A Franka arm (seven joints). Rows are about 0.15 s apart.
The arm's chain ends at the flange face. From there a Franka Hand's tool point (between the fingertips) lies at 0.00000 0.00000 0.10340 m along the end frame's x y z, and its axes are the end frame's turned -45 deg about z.
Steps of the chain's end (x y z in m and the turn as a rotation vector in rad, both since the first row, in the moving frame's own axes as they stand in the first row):
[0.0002, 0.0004, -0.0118, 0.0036, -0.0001, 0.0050]
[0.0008, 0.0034, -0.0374, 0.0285, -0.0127, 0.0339]
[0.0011, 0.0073, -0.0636, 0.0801, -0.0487, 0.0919]
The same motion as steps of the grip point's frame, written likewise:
[0.0001, 0.0002, -0.0118, 0.0026, 0.0025, 0.0050]
[-0.0006, 0.0000, -0.0375, 0.0291, 0.0112, 0.0339]
[-0.0017, -0.0033, -0.0641, 0.0911, 0.0222, 0.0919]

